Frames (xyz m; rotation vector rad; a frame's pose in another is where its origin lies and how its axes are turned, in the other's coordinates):
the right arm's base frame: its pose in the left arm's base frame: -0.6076 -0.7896 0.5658 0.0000 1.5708 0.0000
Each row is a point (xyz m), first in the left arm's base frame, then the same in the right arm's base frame.
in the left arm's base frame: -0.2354 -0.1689 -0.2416
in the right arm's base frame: 0.8074 0.6207 0.3722
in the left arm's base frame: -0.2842 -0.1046 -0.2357
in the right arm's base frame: 0.8015 0.6850 0.3234
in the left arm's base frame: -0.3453 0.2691 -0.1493
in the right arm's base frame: 0.7151 1.0587 0.2623
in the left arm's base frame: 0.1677 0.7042 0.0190
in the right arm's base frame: 0.5468 1.4938 0.7753
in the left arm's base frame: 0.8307 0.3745 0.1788
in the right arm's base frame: 0.3870 1.1641 1.4383
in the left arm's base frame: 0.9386 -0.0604 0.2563
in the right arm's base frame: 0.3095 0.7292 1.5462
